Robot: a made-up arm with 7 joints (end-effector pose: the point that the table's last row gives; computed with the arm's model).
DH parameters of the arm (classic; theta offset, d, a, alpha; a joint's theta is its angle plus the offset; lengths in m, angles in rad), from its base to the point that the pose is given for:
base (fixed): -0.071 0 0 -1.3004
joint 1: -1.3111 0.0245 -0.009 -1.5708
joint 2: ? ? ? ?
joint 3: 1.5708 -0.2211 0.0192 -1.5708
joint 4: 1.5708 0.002 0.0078 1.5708
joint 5: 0 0.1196 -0.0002 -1.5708
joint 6: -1.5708 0 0.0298 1.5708
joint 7: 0 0.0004 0 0
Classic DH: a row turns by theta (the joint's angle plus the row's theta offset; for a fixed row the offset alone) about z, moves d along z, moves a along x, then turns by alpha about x.
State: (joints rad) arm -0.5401 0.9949 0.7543 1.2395 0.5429 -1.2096 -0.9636
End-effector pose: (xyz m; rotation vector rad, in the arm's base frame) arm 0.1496 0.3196 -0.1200 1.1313 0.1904 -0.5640
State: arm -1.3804 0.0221 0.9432 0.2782 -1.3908 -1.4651 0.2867
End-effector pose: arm 0.2942 0.0880 -0.0503 -2.1322 -1.5948 1.4742
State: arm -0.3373 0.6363 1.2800 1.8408 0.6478 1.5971 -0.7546
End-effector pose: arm 0.0086 0.1964 -0.2848 -1.7931 2.2700 0.4004
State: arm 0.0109 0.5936 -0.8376 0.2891 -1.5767 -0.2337 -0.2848
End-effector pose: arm 0.0368 0.0917 -0.3044 -0.9352 0.7882 -0.1979
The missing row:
joint 2: 1.2915 0.0006 -0.008 1.5708
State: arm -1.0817 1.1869 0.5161 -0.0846 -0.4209 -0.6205 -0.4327
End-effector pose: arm 0.1497 0.2063 0.1236 1.0314 -1.6886 -0.1019
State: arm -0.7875 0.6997 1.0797 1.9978 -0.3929 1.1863 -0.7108
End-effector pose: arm 0.1589 0.1733 -0.2559 -2.1014 1.0938 -0.0570
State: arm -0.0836 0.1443 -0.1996 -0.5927 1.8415 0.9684 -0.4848
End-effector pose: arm 0.1111 0.0499 -0.1665 1.3927 0.4933 0.6272
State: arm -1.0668 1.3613 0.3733 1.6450 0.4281 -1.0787 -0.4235
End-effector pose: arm 0.1654 0.3447 -0.0011 1.1208 -0.0837 0.1688
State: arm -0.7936 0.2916 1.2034 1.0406 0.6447 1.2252 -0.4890
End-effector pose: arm 0.1973 0.1629 -0.2673 -0.8186 1.5535 0.2784
